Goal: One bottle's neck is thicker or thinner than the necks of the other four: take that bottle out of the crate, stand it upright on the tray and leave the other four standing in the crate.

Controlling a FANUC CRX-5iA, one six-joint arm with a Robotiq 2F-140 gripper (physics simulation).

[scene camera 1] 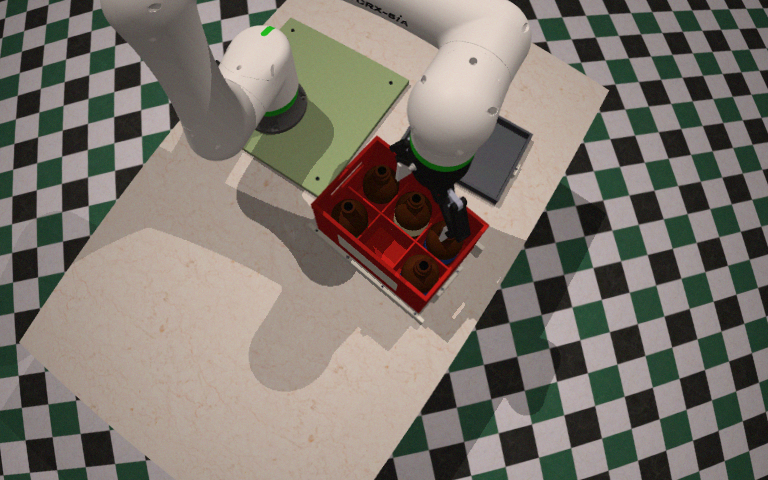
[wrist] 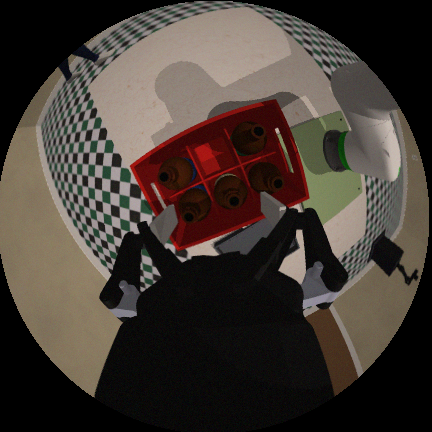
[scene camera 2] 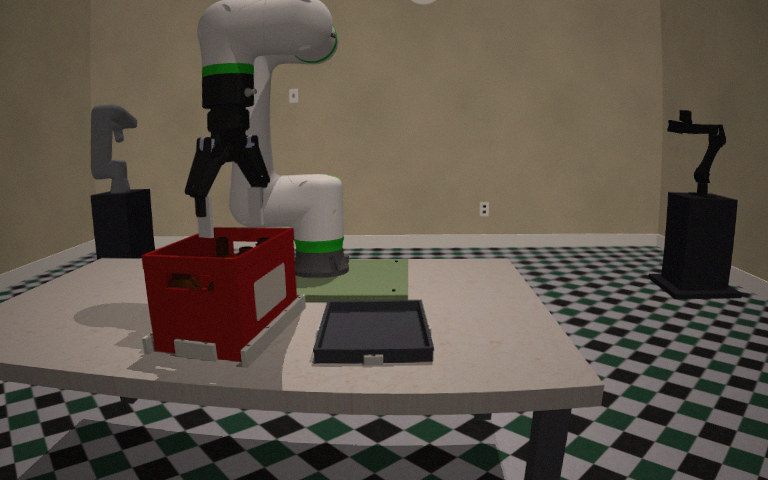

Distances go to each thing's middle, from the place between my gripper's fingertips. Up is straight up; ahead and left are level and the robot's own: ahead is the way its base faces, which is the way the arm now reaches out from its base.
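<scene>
Relative to the crate cell point(scene camera 1: 381, 243), my hand is 30 mm past it, 30 mm to the left of it and 200 mm above it.
</scene>
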